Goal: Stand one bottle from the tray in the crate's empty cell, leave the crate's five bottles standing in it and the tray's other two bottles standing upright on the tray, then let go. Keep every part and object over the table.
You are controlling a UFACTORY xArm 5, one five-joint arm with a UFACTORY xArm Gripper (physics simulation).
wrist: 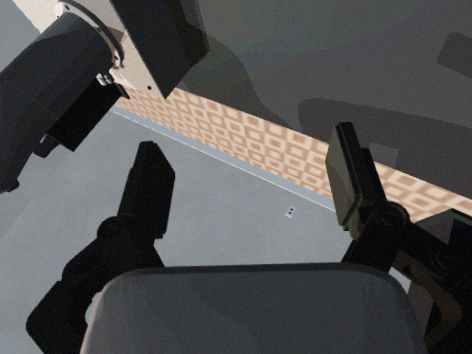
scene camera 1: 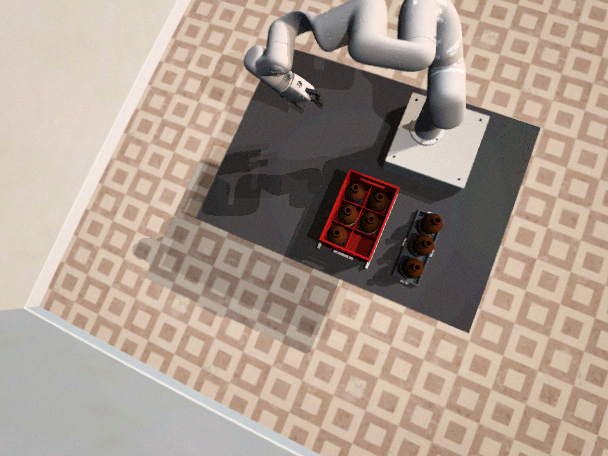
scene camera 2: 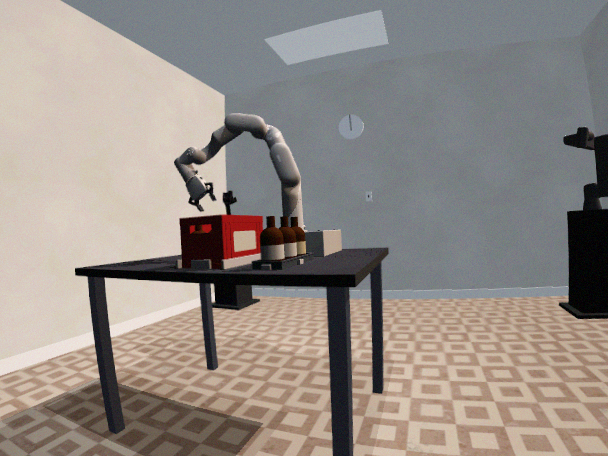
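Where they show: gripper, between the fingertips: (wrist: 244, 149) (scene camera 1: 313, 105) (scene camera 2: 208, 206); arm's base, origin of its link: (wrist: 92, 34) (scene camera 1: 426, 129).
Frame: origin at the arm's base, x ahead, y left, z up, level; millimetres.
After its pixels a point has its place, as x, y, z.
A red crate (scene camera 1: 345, 251) {553, -79, 71} (scene camera 2: 205, 248) {550, -67, -31} holds five upright brown bottles (scene camera 1: 356, 192) {342, -134, 43} (scene camera 1: 378, 201) {340, -50, 44} (scene camera 1: 348, 214) {430, -124, 64} (scene camera 1: 370, 222) {424, -44, 64} (scene camera 1: 337, 234) {511, -129, 64}. Its empty cell (scene camera 1: 359, 244) {492, -45, -90} is at the lower right corner in scene view 1. A dark tray (scene camera 1: 419, 218) (scene camera 2: 257, 264) {546, 134, -83} beside the crate bears three upright brown bottles (scene camera 1: 432, 223) {332, 150, 37} (scene camera 1: 424, 245) {415, 155, 43} (scene camera 1: 413, 268) {505, 150, 61}, which also show in scene view 2. My gripper (scene camera 1: 311, 106) {150, -390, 154} (scene camera 2: 208, 204) {150, -390, 154} (wrist: 244, 149) {150, -390, 154} is open and empty, tilted, high above the table and far from crate and tray. The wrist view shows no bottle.
The white base box (scene camera 1: 455, 150) {36, 126, 3} (scene camera 2: 332, 242) {26, 199, -50} of the arm stands on the dark table (scene camera 1: 450, 295) {519, 341, -98} (scene camera 2: 220, 276) {639, 64, -107}, behind the crate and tray. Small light blocks lie against the crate's foot. The table's front edge runs close to the crate and tray. Dark machines stand on the floor beyond the table.
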